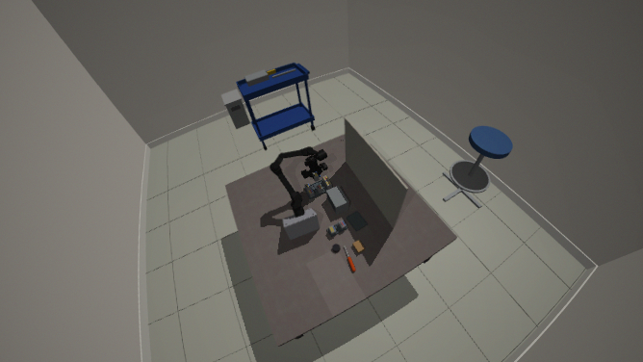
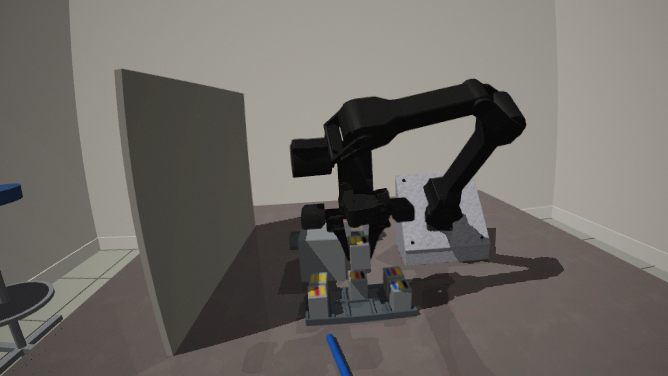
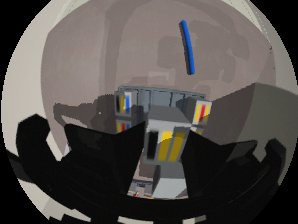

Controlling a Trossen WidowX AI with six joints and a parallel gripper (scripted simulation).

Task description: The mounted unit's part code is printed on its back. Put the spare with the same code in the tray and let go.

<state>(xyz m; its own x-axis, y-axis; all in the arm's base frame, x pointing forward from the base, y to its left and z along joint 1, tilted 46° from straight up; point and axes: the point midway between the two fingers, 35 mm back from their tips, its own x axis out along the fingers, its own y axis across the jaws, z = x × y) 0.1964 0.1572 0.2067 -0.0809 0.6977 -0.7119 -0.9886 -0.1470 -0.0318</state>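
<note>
Right now the dark tray is 39 cm to the right of my gripper tip, 16 cm ahead of it and 11 cm below it. Also, from my gripper tip: rack: 10 cm below, 2 cm to the right; then grey spare: 2 cm above; then blue rod: 15 cm to the left, 10 cm below, 3 cm ahead.
</note>
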